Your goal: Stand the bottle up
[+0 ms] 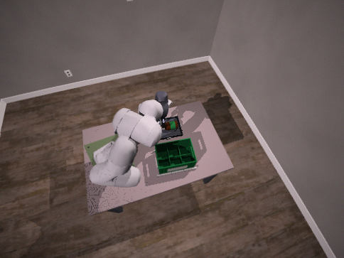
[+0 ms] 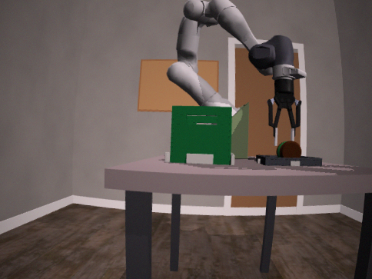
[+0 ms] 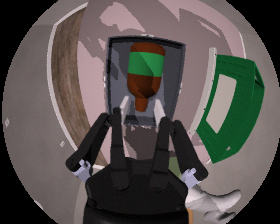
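The bottle lies 50 mm ahead of my hand, 10 mm to the right of it and 50 mm below it. Round my hand: tray (30 mm ahead, 10 mm to the right, 80 mm below); green crate (30 mm behind, 300 mm to the right, 10 mm below).
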